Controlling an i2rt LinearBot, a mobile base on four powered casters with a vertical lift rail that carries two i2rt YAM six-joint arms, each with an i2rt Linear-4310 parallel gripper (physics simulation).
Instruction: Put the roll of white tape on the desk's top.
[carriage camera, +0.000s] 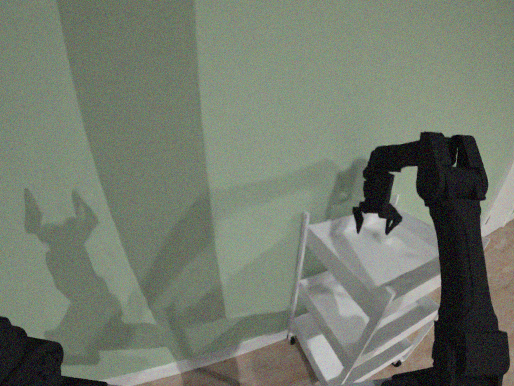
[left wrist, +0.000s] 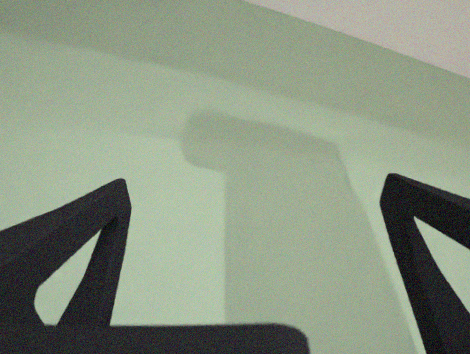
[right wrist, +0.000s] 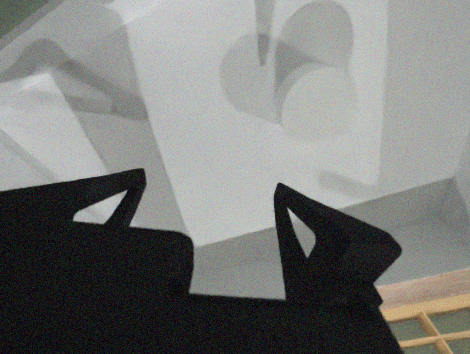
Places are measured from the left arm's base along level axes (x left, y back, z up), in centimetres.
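Pixels of known places: left gripper, fingertip midpoint: (left wrist: 257, 190); right gripper, fingertip midpoint: (carriage camera: 372, 233) (right wrist: 211, 183).
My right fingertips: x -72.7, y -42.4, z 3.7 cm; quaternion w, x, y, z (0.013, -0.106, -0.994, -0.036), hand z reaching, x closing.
Note:
Behind a point stands the place of what it marks.
A white, round, short cylinder (right wrist: 320, 105) @[x -81.0, y -46.2, z 0.6 cm], which looks like the roll of white tape, sits on the top tray of the white cart (carriage camera: 301, 250) @[x -50.3, y -46.5, z -5.5 cm] (right wrist: 410, 200) @[x -95.9, y -32.5, z -2.1 cm]. It blends into the white tray, and I cannot make it out clearly in the carriage camera. My right gripper (carriage camera: 373, 233) @[x -72.7, y -42.4, z 3.7 cm] (right wrist: 211, 183) @[x -72.7, y -42.4, z 3.7 cm] is open and empty, over the top tray; in the right wrist view the cylinder lies above and to the right of its fingertips. My left gripper (left wrist: 257, 190) @[x 0.0, y -4.4, z 43.3 cm] is open and empty, facing the green wall. The desk does not show in these views.
The green wall (carriage camera: 280, 90) @[x -40.6, y -46.4, z 45.5 cm] (left wrist: 165, 225) @[x 9.8, y -30.2, z 62.5 cm] stands behind the cart and carries shadows of the arms. The cart has lower trays and casters on the wooden floor (carriage camera: 502, 260) @[x -247.5, y -85.5, z -68.3 cm]. A light wooden lattice (right wrist: 425, 320) @[x -283.1, y 238.8, z -52.4 cm] shows beyond the cart at the lower right of the right wrist view.

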